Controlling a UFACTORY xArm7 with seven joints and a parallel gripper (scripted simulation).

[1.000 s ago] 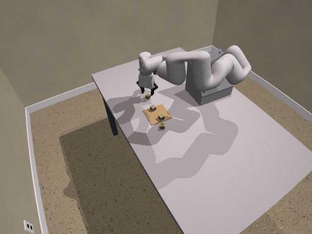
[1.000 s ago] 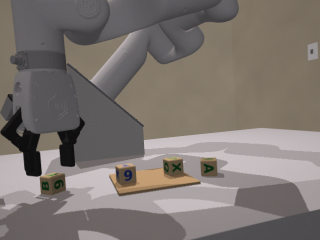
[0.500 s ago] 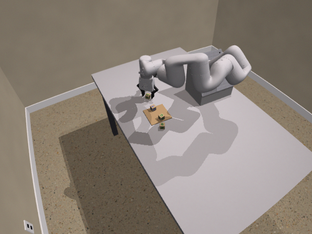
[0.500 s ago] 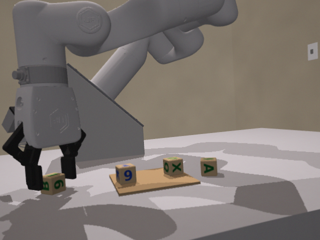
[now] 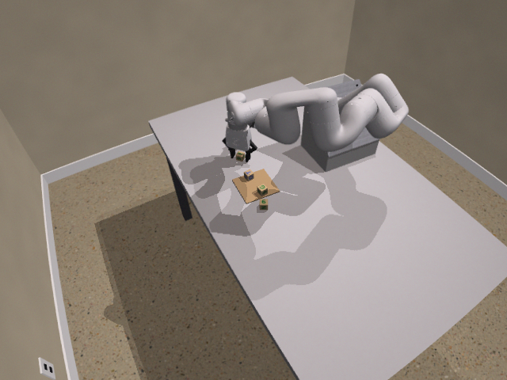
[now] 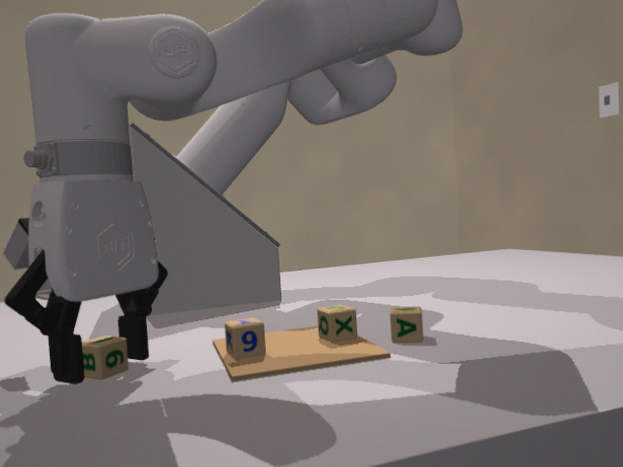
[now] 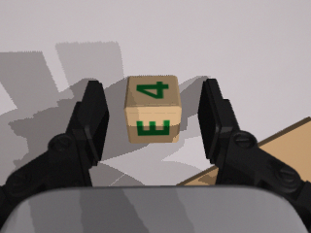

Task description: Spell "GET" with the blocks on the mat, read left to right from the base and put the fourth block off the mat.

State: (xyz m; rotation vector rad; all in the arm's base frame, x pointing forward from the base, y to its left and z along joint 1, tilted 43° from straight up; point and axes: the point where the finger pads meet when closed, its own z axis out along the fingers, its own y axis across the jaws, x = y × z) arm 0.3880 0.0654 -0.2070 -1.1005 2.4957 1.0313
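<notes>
Right now the tan mat is 17 cm to the left of my hand and 2 cm below it. The rest, counted from my hand: wooden block (22 cm to the left, 1 cm behind).
</notes>
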